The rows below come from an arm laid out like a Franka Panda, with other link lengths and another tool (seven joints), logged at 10 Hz.
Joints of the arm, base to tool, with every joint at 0 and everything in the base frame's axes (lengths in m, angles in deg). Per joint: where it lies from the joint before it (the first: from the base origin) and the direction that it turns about. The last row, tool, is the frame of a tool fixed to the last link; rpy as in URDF.
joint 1: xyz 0 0 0.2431 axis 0 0 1
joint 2: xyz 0 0 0 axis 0 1 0
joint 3: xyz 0 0 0.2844 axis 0 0 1
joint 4: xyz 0.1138 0 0 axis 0 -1 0
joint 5: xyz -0.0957 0 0.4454 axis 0 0 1
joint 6: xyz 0 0 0 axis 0 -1 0
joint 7: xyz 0.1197 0 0 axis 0 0 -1
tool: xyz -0.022 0.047 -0.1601 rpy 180 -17.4 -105
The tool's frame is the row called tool.
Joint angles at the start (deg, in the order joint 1, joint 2, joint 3, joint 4, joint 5, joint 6, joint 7):
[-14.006 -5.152 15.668 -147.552 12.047 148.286 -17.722]
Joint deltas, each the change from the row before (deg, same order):
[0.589 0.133 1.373 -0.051 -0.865 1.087 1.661]
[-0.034 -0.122 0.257 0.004 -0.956 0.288 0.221]
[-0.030 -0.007 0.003 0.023 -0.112 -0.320 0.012]
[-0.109 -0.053 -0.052 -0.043 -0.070 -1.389 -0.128]
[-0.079 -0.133 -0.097 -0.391 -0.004 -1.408 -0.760]
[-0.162 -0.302 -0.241 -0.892 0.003 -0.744 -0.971]
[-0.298 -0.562 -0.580 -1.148 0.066 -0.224 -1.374]
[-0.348 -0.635 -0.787 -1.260 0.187 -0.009 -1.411]
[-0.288 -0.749 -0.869 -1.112 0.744 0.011 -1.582]
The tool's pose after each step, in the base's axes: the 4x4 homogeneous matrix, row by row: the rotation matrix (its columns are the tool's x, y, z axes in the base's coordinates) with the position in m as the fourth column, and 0 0 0 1 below. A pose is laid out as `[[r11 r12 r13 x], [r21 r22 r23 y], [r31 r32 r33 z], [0 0 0 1]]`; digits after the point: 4 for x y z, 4 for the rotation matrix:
[[-0.1064 -0.9903 0.0896 0.5413], [-0.9719 0.0845 -0.2198 0.0698], [0.2101 -0.1105 -0.9714 0.0935], [0 0 0 1]]
[[-0.0954 -0.9905 0.0993 0.5417], [-0.9708 0.0705 -0.2292 0.0718], [0.2200 -0.1183 -0.9683 0.0947], [0 0 0 1]]
[[-0.0930 -0.9911 0.0948 0.5411], [-0.9708 0.0691 -0.2298 0.0716], [0.2212 -0.1134 -0.9686 0.0943], [0 0 0 1]]
[[-0.0855 -0.9937 0.0723 0.5373], [-0.9711 0.0669 -0.2289 0.0705], [0.2227 -0.0898 -0.9708 0.0920], [0 0 0 1]]
[[-0.0676 -0.9966 0.0478 0.5305], [-0.9721 0.0550 -0.2282 0.0686], [0.2248 -0.0619 -0.9724 0.0877], [0 0 0 1]]
[[-0.0526 -0.9982 0.0288 0.5221], [-0.9723 0.0446 -0.2293 0.0639], [0.2276 -0.0401 -0.9729 0.0822], [0 0 0 1]]
[[-0.0425 -0.9989 0.0184 0.5140], [-0.9722 0.0371 -0.2312 0.0544], [0.2302 -0.0277 -0.9727 0.0781], [0 0 0 1]]
[[-0.0389 -0.9992 0.0098 0.5057], [-0.9721 0.0356 -0.2317 0.0429], [0.2311 -0.0185 -0.9728 0.0742], [0 0 0 1]]
[[-0.0417 -0.9991 0.0052 0.4990], [-0.9732 0.0395 -0.2265 0.0315], [0.2261 -0.0145 -0.9740 0.0728], [0 0 0 1]]

